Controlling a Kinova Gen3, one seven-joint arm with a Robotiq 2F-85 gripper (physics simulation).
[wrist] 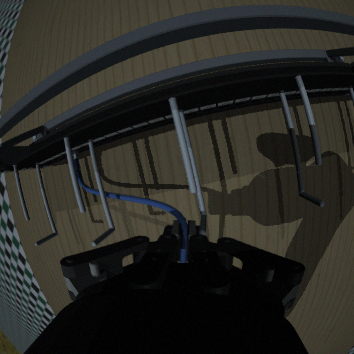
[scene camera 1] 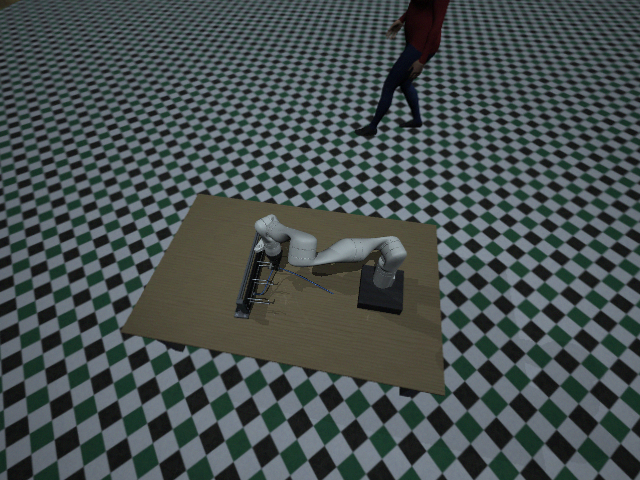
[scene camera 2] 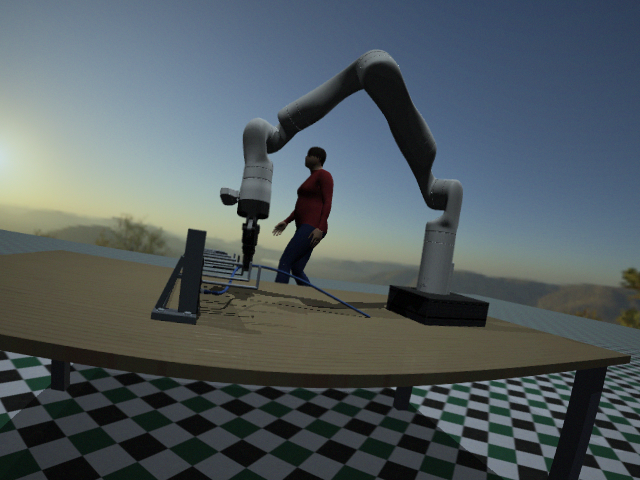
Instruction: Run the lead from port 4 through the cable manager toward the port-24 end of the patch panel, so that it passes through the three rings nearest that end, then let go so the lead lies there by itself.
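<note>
The blue lead (scene camera 1: 305, 280) (scene camera 2: 310, 285) (wrist: 150, 202) leaves a port near the left of the dark patch panel (scene camera 2: 193, 273) (wrist: 125, 117), crosses the rods of one ring (wrist: 102, 185) and rises to my gripper (scene camera 1: 275, 267) (scene camera 2: 246, 268) (wrist: 183, 229). The gripper is shut on the lead, pointing down, above the table at about ring height. Another ring (wrist: 186, 150) stands close to the right of the fingertips in the wrist view. From the fingers the lead slopes down towards the robot base. Whether it lies inside the crossed ring is unclear. Port numbers are not readable.
A further ring (wrist: 295, 135) stands to the right in the wrist view, and one (wrist: 46, 200) at the far left. The black robot base (scene camera 1: 368, 299) (scene camera 2: 439, 310) stands on the wooden table (scene camera 1: 336, 330) (scene camera 2: 361, 356). A person in red (scene camera 1: 426, 31) (scene camera 2: 314, 201) is beyond the table.
</note>
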